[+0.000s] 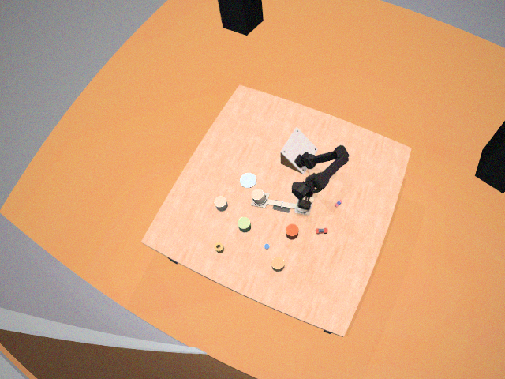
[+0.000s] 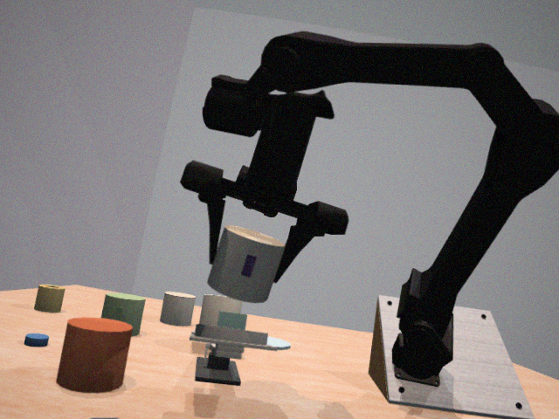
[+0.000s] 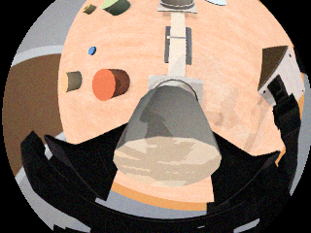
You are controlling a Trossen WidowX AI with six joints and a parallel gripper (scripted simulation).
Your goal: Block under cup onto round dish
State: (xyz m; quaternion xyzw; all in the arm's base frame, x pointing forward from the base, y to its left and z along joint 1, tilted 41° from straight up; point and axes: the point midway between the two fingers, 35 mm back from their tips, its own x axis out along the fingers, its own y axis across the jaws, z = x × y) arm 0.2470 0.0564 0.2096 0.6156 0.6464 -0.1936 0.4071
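The pale-green block lies 10 mm to the right of my gripper tip and 60 mm below it. Round my gripper tip: small balance: 40 mm ahead, 130 mm to the right, 120 mm below; then red toy car: 50 mm ahead, 150 mm to the left, 130 mm below; then red-orange cylinder: 130 mm ahead, 10 mm to the left, 110 mm below.
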